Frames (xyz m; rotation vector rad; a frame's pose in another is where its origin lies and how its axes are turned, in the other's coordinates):
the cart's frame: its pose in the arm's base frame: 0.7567 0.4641 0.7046 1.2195 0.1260 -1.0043
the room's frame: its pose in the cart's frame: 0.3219 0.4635 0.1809 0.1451 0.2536 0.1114
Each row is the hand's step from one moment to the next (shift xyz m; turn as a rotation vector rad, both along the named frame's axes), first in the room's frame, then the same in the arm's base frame.
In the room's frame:
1: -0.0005 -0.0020 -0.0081 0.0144 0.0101 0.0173
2: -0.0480 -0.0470 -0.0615 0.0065 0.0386 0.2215
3: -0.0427 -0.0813 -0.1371 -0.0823 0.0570 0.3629
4: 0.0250 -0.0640 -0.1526 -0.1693 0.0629 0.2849
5: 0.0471 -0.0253 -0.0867 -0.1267 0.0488 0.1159
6: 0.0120 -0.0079 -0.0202 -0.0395 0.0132 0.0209
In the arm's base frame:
1: 0.0012 0.0079 -0.0025 0.0107 -0.0220 0.0026
2: -0.0421 0.0782 -0.0203 -0.0477 -0.2120 0.0582
3: -0.0321 0.1497 -0.0617 -0.1517 -0.3140 0.1419
4: 0.0339 0.1388 -0.0872 -0.1877 -0.2111 0.1844
5: 0.0503 0.0663 -0.0587 -0.1068 -0.0674 0.1262
6: 0.0114 0.0153 -0.0159 -0.0293 -0.0067 0.0356

